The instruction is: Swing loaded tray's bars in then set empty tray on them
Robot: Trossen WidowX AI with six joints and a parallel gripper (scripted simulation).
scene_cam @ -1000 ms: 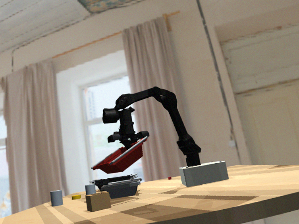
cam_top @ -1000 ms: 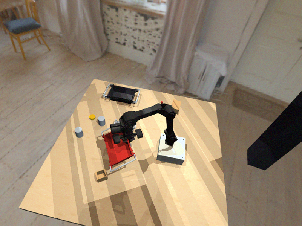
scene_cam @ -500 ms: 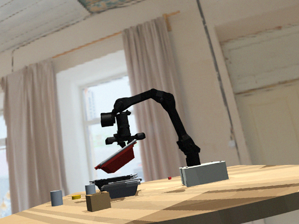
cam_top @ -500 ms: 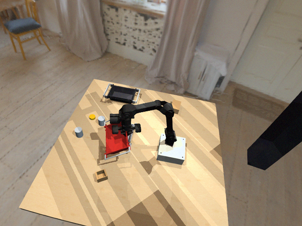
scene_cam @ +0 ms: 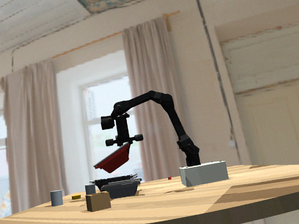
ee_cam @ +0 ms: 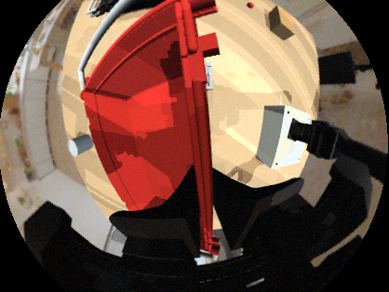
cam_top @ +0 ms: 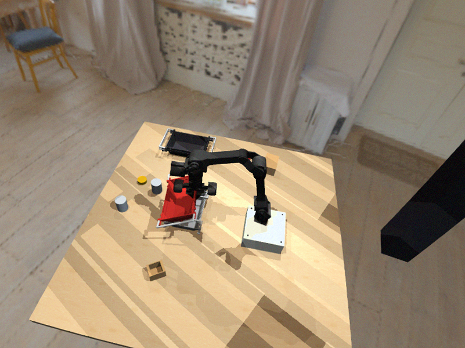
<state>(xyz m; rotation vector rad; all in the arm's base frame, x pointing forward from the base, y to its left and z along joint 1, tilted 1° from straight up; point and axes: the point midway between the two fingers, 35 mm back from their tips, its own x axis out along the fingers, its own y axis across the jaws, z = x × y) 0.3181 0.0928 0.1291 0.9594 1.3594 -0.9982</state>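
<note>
Now: the red tray 7 cm ahead of my gripper tip and 2 cm to the left of it. From my gripper tip the other things lie so: red cube: 13 cm behind, 56 cm to the right, 17 cm below; then small box: 4 cm ahead, 32 cm to the left, 17 cm below; then yellow disc: 37 cm ahead, 11 cm to the right, 17 cm below.
</note>
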